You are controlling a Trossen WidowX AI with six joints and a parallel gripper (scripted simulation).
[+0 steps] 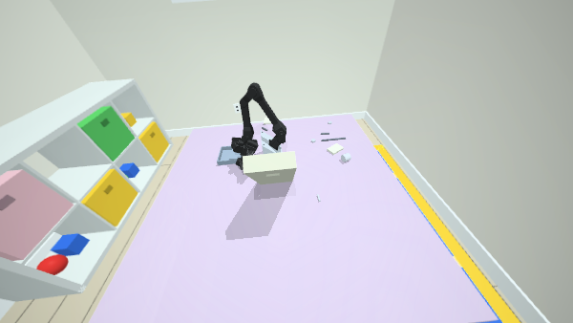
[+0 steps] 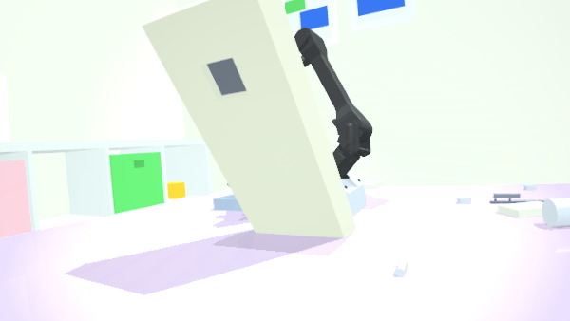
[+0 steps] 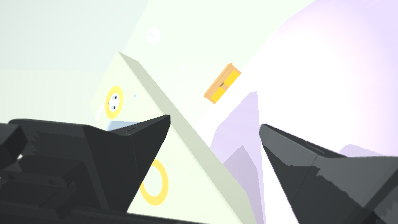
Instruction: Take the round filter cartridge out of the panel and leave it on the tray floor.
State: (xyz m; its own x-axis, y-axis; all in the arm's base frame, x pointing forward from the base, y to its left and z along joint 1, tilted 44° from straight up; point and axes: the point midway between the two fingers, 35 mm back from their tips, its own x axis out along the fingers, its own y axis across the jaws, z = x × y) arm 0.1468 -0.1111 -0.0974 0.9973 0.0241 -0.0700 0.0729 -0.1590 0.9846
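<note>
My gripper tip is 180 mm short of the round pale cartridge, 170 mm to the right of it and 160 mm below it. Round my gripper tip: small peg 370 mm to the left, 160 mm ahead, 120 mm below; blue-grey tray 220 mm behind, 140 mm to the right, 110 mm below.
</note>
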